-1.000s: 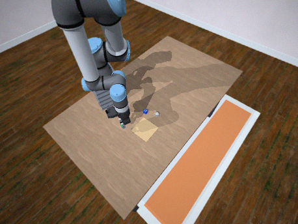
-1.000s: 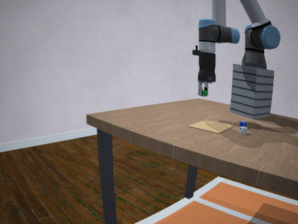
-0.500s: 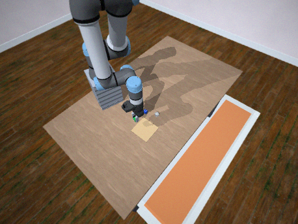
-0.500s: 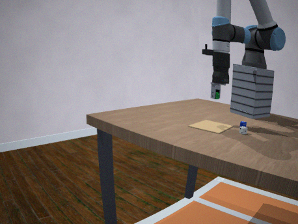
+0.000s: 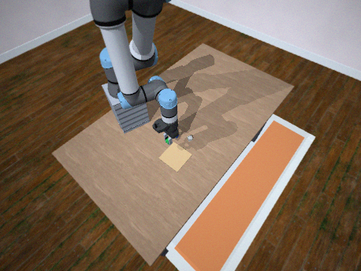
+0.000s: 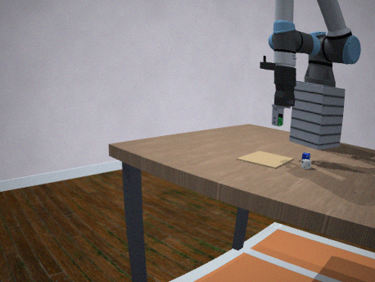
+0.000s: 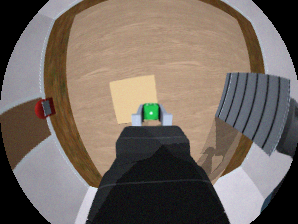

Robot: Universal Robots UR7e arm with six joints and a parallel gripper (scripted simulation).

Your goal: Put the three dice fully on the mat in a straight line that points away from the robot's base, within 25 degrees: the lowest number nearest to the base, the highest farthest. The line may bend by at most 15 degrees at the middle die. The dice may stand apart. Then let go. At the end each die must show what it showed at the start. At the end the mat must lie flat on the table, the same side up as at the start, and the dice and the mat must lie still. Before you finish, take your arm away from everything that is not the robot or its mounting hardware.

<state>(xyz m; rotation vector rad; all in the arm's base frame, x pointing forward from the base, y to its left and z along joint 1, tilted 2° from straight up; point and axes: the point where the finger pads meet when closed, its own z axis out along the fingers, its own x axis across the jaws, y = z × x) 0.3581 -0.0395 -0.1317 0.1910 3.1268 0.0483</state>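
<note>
My hand is 12 cm above the tan mat, 5 cm short of it and 1 cm to the left of it. Also, from my hand: green die: 1 cm below; blue die: 11 cm to the left, 11 cm below, 4 cm behind; white die: 14 cm to the left, 11 cm below, 5 cm ahead.
</note>
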